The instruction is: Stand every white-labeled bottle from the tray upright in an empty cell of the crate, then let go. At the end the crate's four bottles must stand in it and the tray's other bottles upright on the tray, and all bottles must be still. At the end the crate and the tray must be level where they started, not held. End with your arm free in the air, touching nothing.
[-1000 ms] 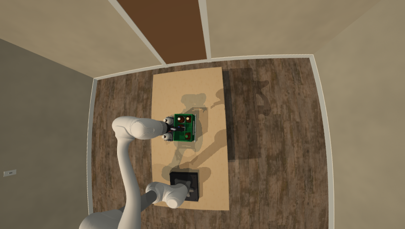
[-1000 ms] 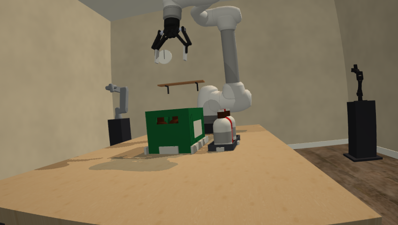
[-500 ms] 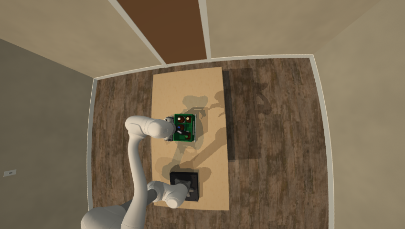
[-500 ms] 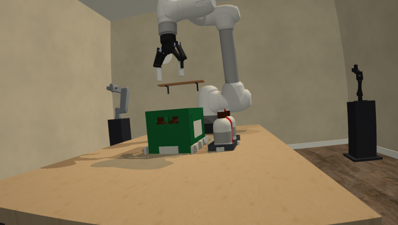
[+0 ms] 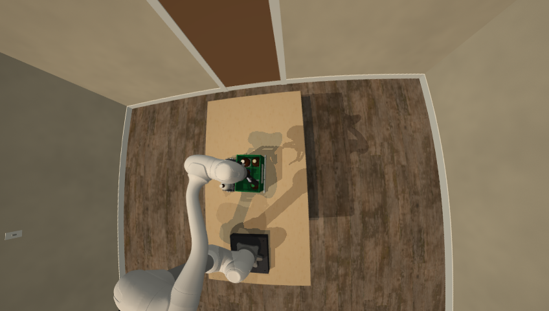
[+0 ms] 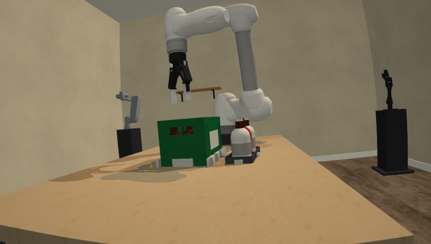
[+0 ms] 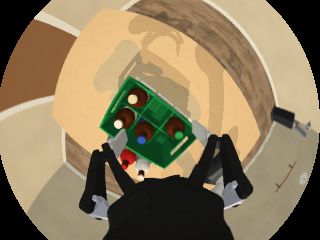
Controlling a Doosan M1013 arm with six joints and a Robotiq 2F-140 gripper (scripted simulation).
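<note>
Right now the red-labeled bottle is 25 cm to the left of my hand, 17 cm below it and 3 cm behind it. Round my hand: white-labeled bottle (25 cm to the left, 17 cm below, 6 cm ahead); then dark tray (25 cm to the left, 25 cm below, 3 cm behind); then green crate (17 cm below, 4 cm to the left).
</note>
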